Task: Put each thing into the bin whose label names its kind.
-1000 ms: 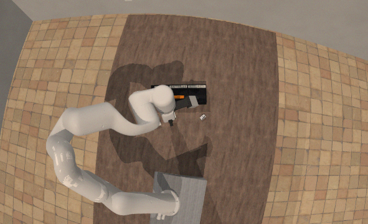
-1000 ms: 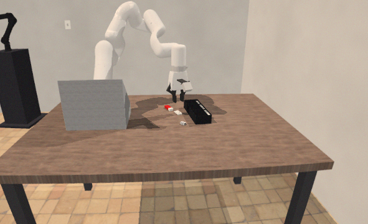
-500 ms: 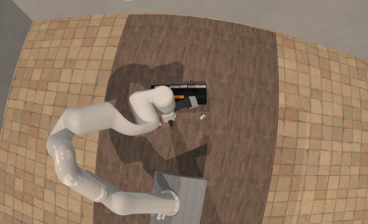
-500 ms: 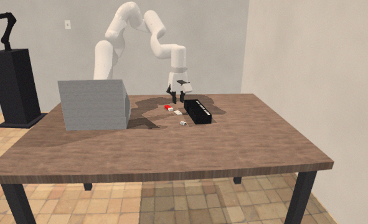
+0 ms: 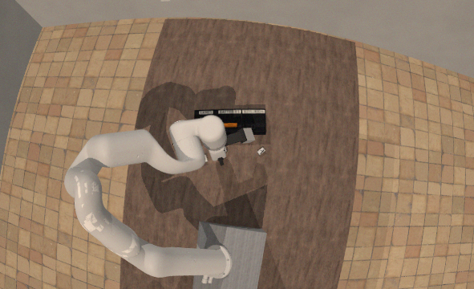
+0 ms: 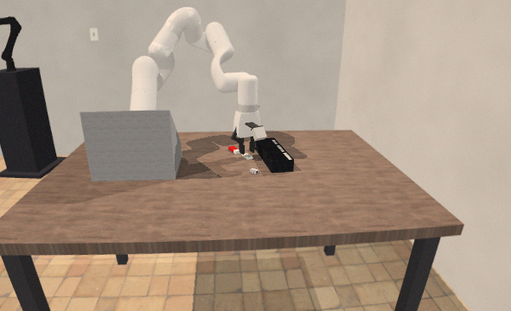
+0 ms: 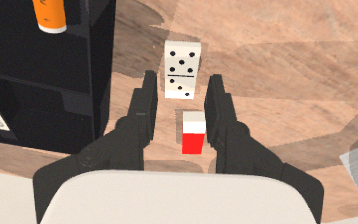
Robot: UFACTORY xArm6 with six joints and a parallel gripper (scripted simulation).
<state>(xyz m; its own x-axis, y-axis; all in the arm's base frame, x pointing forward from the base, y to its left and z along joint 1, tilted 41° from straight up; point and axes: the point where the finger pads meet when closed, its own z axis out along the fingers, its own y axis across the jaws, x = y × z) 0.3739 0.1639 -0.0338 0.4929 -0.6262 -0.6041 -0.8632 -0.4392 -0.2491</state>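
My gripper is now 3 cm above the white domino. From my hand the other things lie so: black nut (11 cm ahead, 10 cm to the right, 3 cm below); then orange battery (10 cm ahead, 2 cm to the right, 3 cm below); then eraser (5 cm behind, 6 cm to the left, 3 cm below).
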